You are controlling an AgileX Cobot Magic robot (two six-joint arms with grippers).
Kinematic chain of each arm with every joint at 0, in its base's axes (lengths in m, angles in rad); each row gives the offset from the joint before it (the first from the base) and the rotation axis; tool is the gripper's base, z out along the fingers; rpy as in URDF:
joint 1: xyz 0 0 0.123 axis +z
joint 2: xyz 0 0 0 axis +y
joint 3: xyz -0.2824 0 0.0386 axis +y
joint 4: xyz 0.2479 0 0.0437 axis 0.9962 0 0.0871
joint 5: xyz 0 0 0 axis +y
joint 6: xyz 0.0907 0 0.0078 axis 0.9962 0 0.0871
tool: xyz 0 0 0 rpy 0 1.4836 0
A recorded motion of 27 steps. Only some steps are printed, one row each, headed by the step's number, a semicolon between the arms.
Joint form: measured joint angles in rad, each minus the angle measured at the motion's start. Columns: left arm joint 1, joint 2, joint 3, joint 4, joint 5, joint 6; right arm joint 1, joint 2, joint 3, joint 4, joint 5, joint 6.
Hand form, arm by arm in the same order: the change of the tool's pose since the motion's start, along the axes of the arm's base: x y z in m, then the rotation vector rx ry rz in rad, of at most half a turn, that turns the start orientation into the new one. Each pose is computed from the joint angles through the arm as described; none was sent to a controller.
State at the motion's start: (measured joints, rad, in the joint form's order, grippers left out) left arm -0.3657 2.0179 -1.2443 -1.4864 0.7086 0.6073; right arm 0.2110 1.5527 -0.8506 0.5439 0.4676 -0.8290
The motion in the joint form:
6: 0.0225 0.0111 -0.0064 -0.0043 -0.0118 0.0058; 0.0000 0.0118 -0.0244 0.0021 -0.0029 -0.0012
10: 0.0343 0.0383 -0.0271 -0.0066 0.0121 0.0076; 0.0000 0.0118 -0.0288 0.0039 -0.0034 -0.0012
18: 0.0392 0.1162 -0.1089 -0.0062 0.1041 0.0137; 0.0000 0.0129 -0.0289 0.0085 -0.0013 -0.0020
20: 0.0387 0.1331 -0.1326 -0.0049 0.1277 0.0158; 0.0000 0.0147 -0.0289 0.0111 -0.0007 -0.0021
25: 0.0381 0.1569 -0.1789 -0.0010 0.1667 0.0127; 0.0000 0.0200 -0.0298 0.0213 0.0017 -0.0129
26: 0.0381 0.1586 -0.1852 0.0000 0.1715 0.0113; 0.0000 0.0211 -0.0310 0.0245 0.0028 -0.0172
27: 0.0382 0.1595 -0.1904 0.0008 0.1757 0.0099; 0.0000 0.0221 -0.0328 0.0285 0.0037 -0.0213
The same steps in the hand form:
6: 0.0071 0.0082 -0.0032 0.0069 -0.0026 0.0313; 0.0060 0.0012 0.0031 0.0035 -0.0150 -0.0014
10: 0.0126 0.0098 -0.0083 -0.0056 0.0097 0.0253; 0.0069 0.0015 0.0043 0.0058 -0.0194 -0.0027
18: 0.0244 0.0016 -0.0176 -0.0577 0.0275 -0.0438; 0.0068 0.0017 0.0040 0.0091 -0.0160 -0.0038
20: 0.0273 -0.0011 -0.0182 -0.0717 0.0258 -0.0645; 0.0070 0.0019 0.0035 0.0109 -0.0133 -0.0049
25: 0.0328 -0.0057 -0.0157 -0.0980 0.0173 -0.0971; 0.0074 0.0024 0.0022 0.0135 -0.0088 -0.0008
26: 0.0335 -0.0062 -0.0147 -0.1016 0.0153 -0.1010; 0.0077 0.0026 0.0022 0.0143 -0.0088 0.0014
27: 0.0341 -0.0066 -0.0137 -0.1048 0.0134 -0.1042; 0.0080 0.0029 0.0024 0.0159 -0.0095 0.0029

